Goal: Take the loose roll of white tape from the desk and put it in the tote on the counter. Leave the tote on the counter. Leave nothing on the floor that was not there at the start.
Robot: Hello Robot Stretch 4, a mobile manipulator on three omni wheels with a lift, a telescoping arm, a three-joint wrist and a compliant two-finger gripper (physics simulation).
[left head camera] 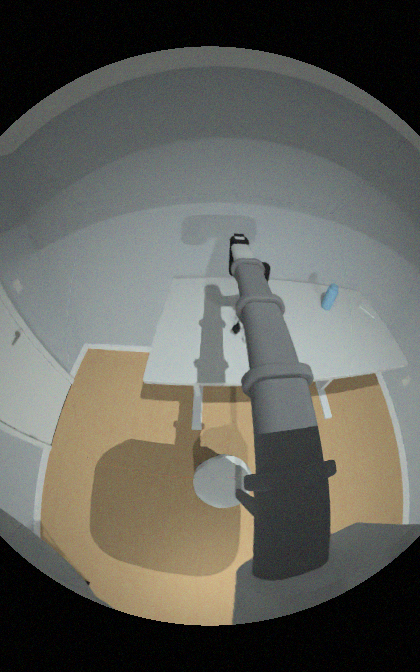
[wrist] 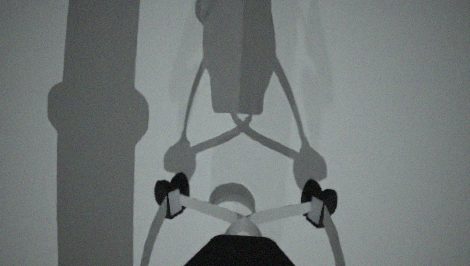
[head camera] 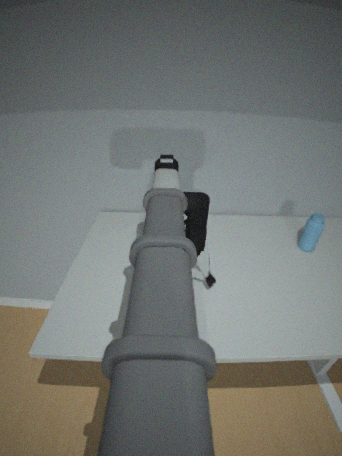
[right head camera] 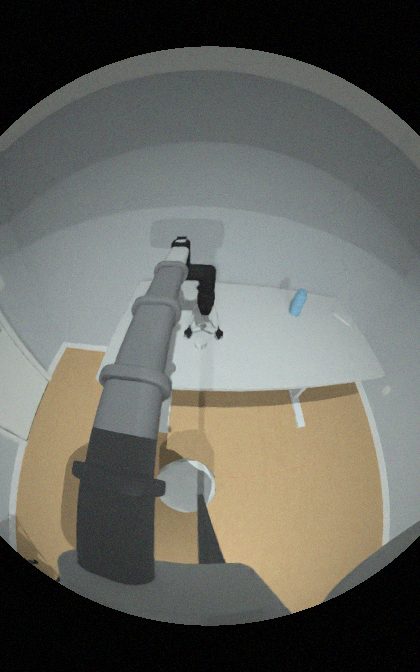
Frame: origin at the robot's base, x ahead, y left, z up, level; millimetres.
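Seen in the pictures: gripper, fingertip midpoint: [wrist: 245, 191].
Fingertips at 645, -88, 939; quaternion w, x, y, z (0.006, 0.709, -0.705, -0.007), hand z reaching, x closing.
Observation:
A point is followed by its place in that frame, as x, y, z.
The roll of white tape [right head camera: 200, 344] [wrist: 232, 194] @(636, -75, 928) is on the white desk [right head camera: 260, 355] [head camera: 270, 310] @(555, -341, 923). In the wrist view it shows as a shaded, curved shape below and between the fingers, and its lower part is hidden behind the gripper body. My gripper [right head camera: 203, 333] [wrist: 245, 191] @(645, -88, 939) is open, with nothing between its fingertips, and points down above the desk. In the right head view the roll shows just on the near side of the fingertips. In the head view the arm hides the roll. The height of the fingertips above the roll is hard to tell. The tote and counter do not show.
A blue bottle [head camera: 311, 233] @(858, -601, 1020) [left head camera: 330, 297] [right head camera: 298, 302] stands on the right part of the desk. A wall is behind the desk. A round white bin [left head camera: 218, 482] [right head camera: 184, 487] is on the floor in front of it. A door [left head camera: 30, 385] is at the left.

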